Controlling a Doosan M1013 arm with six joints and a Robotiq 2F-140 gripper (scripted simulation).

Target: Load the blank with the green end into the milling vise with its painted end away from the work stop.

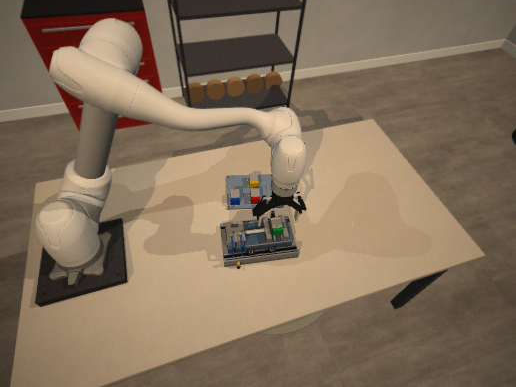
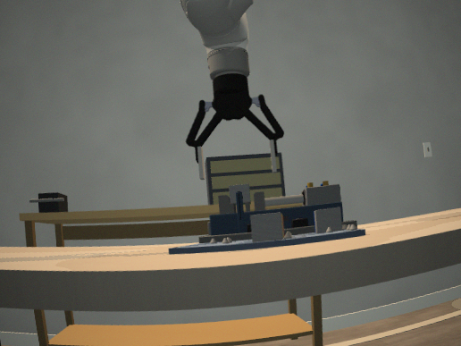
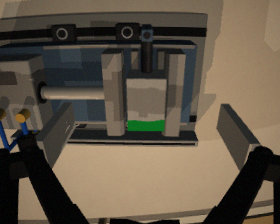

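Right now the green-ended blank is 50 mm below my hand. Also, from my hand: work stop rod: 50 mm to the left, 60 mm below; fixed jaw: 30 mm ahead, 70 mm below; moving jaw: 40 mm behind, 70 mm below.
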